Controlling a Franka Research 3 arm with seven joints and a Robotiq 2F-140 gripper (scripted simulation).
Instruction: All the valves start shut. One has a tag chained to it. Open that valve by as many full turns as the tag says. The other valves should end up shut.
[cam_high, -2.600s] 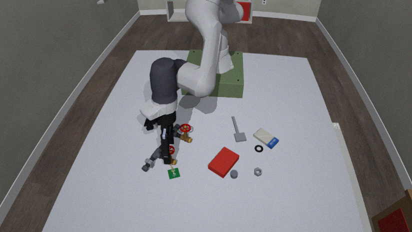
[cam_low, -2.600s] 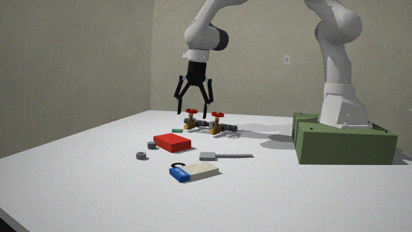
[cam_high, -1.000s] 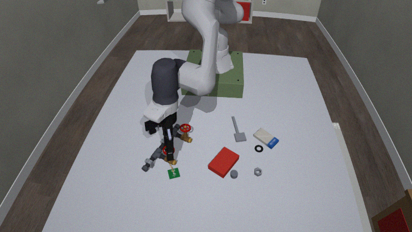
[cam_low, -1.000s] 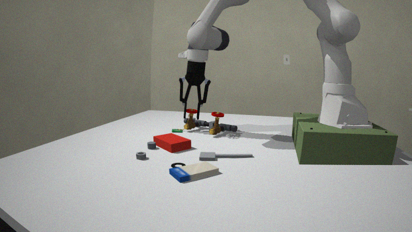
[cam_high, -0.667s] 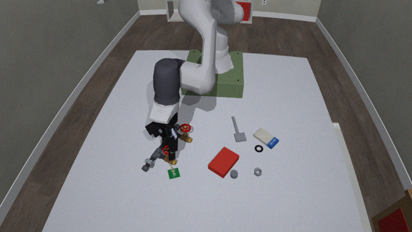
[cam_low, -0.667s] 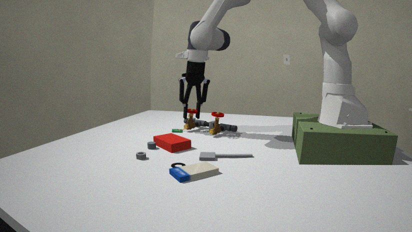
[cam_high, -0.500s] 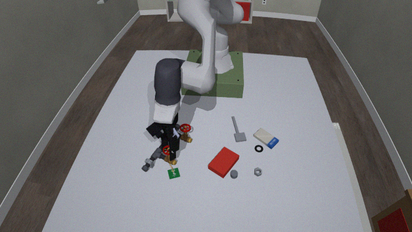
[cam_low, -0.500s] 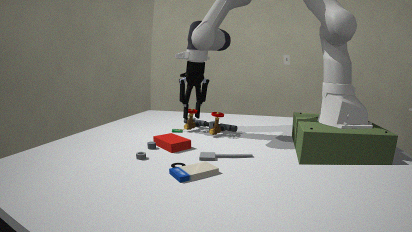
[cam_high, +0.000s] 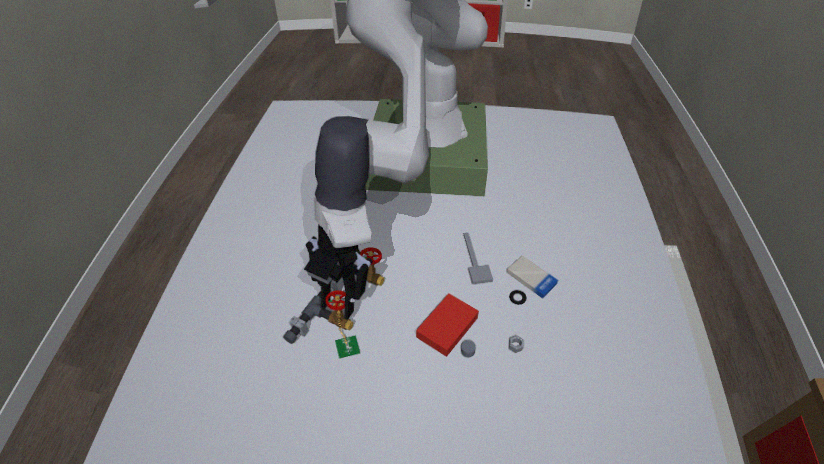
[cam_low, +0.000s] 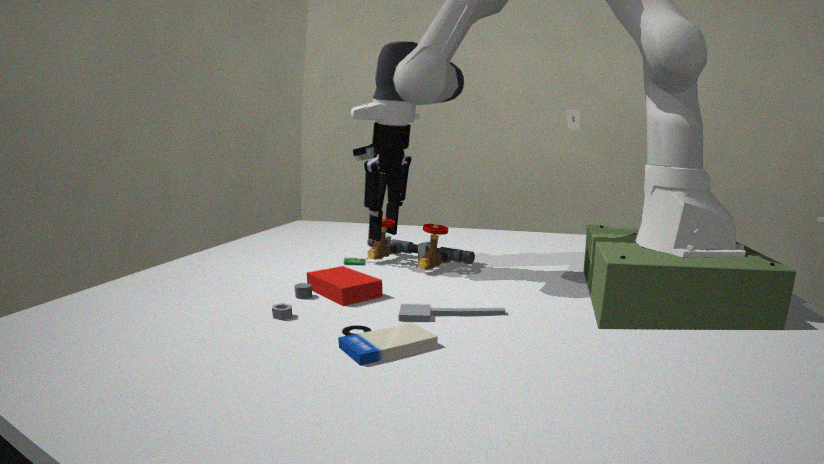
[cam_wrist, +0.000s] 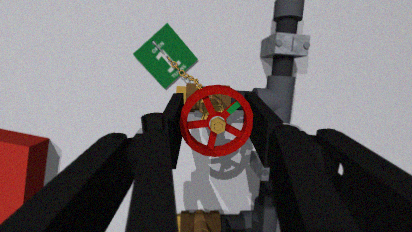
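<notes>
Right now the green tag is 70 mm ahead of my hand, 20 mm to the left of it and 80 mm below it. The rest, counted from my hand: grey scraper (190 mm behind, 290 mm to the left, 80 mm below); then blue box (150 mm behind, 430 mm to the left, 80 mm below); then red block (230 mm to the left, 70 mm below).
</notes>
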